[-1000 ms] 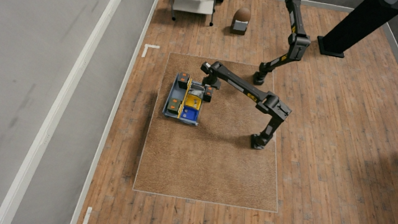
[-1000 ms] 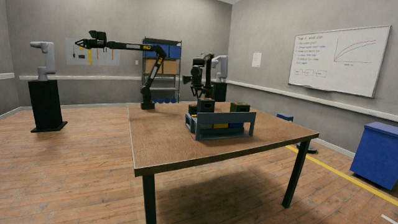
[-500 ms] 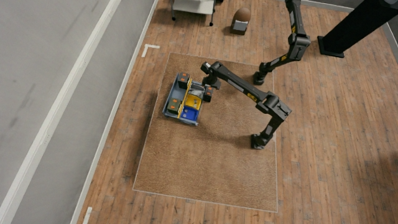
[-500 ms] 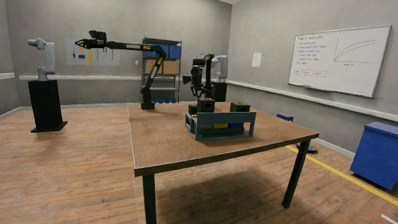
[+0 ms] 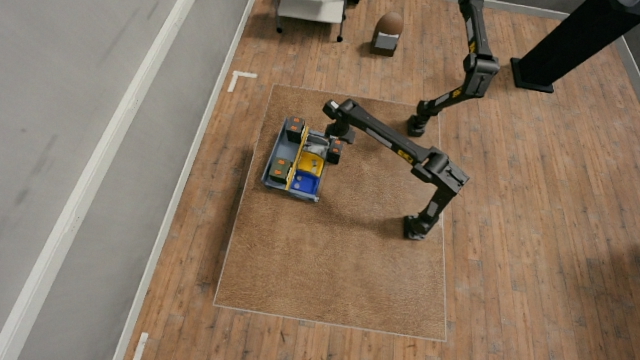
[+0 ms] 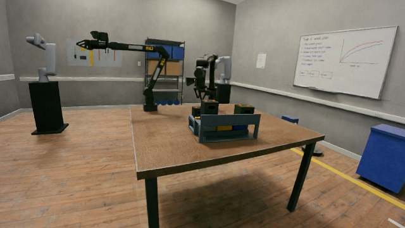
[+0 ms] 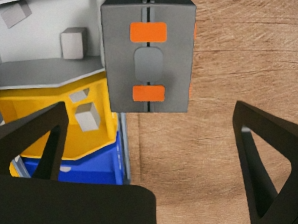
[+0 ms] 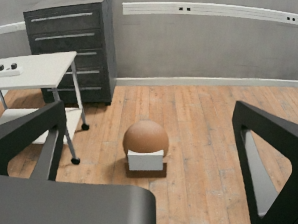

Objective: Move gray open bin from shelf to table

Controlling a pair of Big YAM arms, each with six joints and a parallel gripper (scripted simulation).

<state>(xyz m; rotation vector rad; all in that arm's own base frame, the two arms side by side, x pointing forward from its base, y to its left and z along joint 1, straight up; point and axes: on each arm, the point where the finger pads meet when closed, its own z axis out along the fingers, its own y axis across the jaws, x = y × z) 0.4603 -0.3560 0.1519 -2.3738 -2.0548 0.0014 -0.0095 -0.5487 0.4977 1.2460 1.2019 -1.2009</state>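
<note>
Right now the gray open bin is 15 cm below my left hand, 13 cm ahead of it and 2 cm to the right of it. Round my left hand: blue-gray shelf: 17 cm ahead, 13 cm below, 9 cm to the left; then yellow bin: 15 cm below, 15 cm ahead, 9 cm to the left; then blue bin: 20 cm to the left, 16 cm ahead, 15 cm below.
</note>
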